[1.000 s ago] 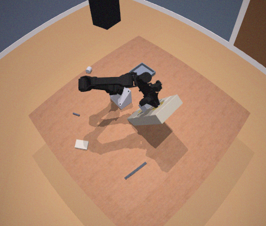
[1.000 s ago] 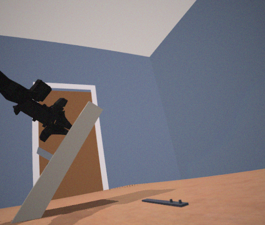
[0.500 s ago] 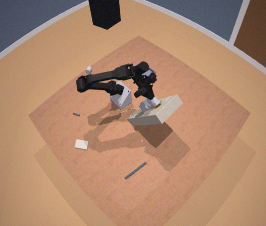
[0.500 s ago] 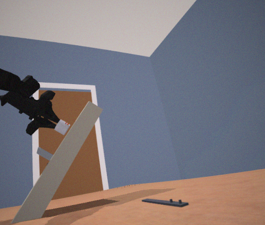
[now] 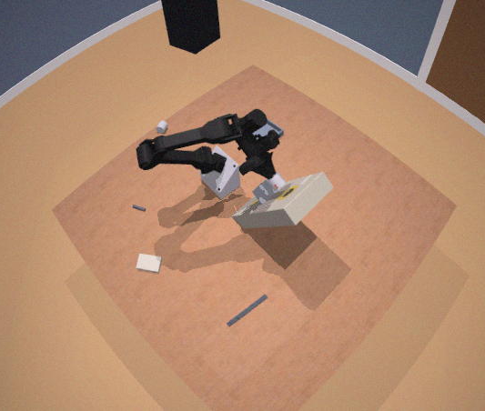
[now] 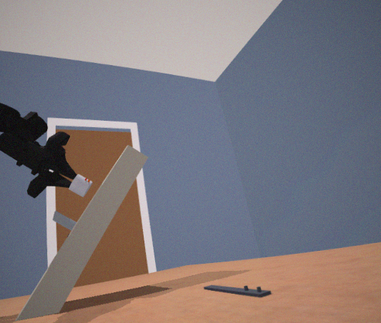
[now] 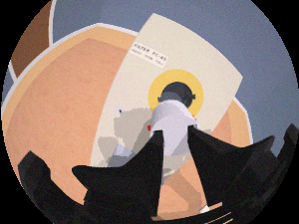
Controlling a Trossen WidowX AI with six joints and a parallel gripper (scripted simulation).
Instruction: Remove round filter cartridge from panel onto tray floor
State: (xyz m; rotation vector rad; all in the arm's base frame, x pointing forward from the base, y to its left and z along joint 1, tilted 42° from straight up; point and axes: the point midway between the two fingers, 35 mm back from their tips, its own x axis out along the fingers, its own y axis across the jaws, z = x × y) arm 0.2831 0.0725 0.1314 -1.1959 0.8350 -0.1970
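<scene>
The round white filter cartridge is 1 cm ahead of my gripper tip and 1 cm below it. Also, from my gripper tip: beige service panel 3 cm ahead, 1 cm to the right, 10 cm below; beige block 25 cm behind, 42 cm to the right, 27 cm below; blue-grey tray 29 cm behind, 32 cm to the left, 27 cm below.
</scene>
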